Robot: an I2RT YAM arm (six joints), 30 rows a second.
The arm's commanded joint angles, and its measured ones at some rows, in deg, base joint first. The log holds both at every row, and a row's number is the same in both.
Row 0, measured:
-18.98, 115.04, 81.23, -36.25, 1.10, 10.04
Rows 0 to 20, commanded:
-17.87, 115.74, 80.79, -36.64, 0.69, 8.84
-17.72, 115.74, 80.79, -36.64, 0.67, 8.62
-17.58, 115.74, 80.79, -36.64, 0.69, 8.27
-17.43, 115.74, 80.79, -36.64, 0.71, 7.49
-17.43, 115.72, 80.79, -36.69, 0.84, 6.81
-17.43, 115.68, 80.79, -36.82, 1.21, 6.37
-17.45, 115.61, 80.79, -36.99, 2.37, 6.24
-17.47, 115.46, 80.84, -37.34, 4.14, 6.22
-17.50, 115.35, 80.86, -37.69, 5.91, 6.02
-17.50, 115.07, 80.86, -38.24, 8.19, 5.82
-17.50, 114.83, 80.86, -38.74, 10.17, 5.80
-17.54, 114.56, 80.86, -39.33, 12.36, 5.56
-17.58, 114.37, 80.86, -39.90, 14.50, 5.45
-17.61, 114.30, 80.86, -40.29, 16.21, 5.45
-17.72, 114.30, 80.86, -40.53, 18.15, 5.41
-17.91, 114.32, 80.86, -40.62, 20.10, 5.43
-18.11, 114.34, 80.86, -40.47, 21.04, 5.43
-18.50, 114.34, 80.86, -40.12, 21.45, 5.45
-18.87, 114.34, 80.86, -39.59, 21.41, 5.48
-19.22, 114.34, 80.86, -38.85, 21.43, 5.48
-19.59, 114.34, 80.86, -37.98, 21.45, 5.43
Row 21, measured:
-18.55, 115.04, 81.21, -38.92, 17.82, 5.82
